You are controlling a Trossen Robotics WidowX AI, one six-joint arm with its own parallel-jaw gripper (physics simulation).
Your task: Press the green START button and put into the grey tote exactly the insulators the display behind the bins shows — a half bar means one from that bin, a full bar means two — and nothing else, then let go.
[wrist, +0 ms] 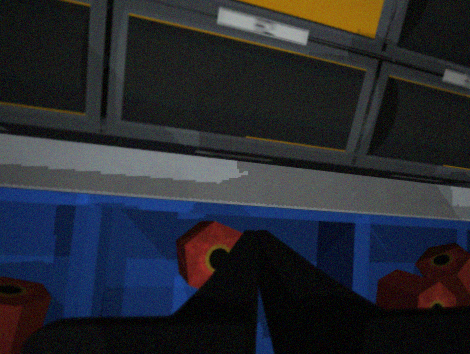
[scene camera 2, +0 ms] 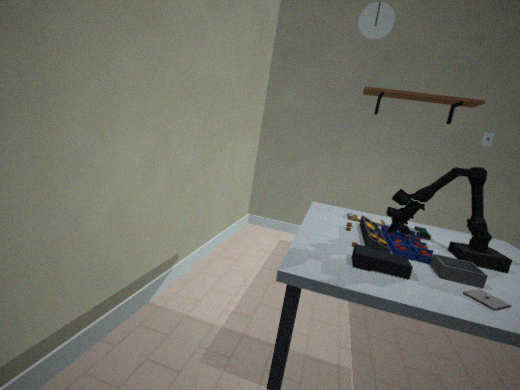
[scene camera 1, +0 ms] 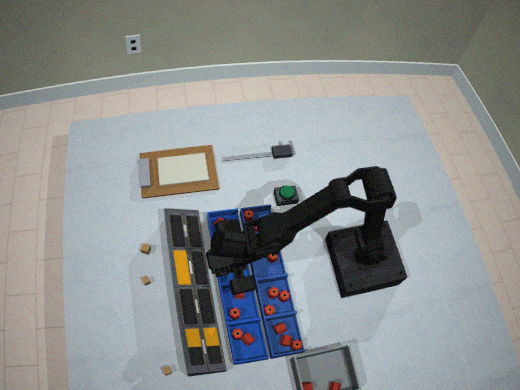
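Observation:
My gripper [scene camera 2: 399,230] [wrist: 255,241] is shut and empty, low over a blue bin; its tips overlap a red insulator [wrist: 200,252] in the wrist view. The arm hides part of the bins in the first scene view. The green START button [scene camera 1: 287,192] sits behind the bins' far end. The display [scene camera 1: 195,271] [scene camera 2: 372,232] shows one full yellow bar in its second row and two half bars in its bottom row; other cells are dark. The grey tote [scene camera 1: 354,367] [scene camera 2: 457,273], cut off in the first scene view, shows two red insulators [scene camera 1: 307,386] [scene camera 1: 334,385].
Two columns of blue bins [scene camera 1: 248,361] hold more red insulators. Small tan blocks [scene camera 1: 145,248] [scene camera 1: 145,280] [scene camera 1: 166,370] lie left of the display. A clipboard [scene camera 1: 215,172] and caliper [scene camera 1: 282,151] lie at the back. A black box [scene camera 2: 381,262] and flat grey plate [scene camera 2: 486,299] are near the table edge.

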